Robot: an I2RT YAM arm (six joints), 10 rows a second.
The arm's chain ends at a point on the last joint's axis. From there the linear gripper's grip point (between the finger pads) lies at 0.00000 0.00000 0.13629 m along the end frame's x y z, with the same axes.
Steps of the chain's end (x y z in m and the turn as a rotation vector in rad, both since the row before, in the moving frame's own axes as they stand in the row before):
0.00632, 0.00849, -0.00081, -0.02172, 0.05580, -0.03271
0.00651, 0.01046, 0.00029, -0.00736, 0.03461, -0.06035
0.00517, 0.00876, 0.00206, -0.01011, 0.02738, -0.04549
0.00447, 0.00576, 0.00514, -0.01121, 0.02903, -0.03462
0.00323, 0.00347, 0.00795, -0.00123, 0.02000, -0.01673
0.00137, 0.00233, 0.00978, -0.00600, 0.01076, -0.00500
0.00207, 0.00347, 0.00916, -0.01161, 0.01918, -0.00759
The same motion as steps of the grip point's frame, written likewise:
0.01397, 0.01132, -0.00105, -0.02172, 0.05580, -0.03271
0.01125, 0.01132, 0.00020, -0.00736, 0.03461, -0.06035
0.00893, 0.01005, 0.00200, -0.01011, 0.02738, -0.04549
0.00845, 0.00722, 0.00507, -0.01121, 0.02903, -0.03462
0.00596, 0.00361, 0.00792, -0.00123, 0.02000, -0.01673
0.00284, 0.00314, 0.00977, -0.00600, 0.01076, -0.00500
0.00469, 0.00504, 0.00913, -0.01161, 0.01918, -0.00759

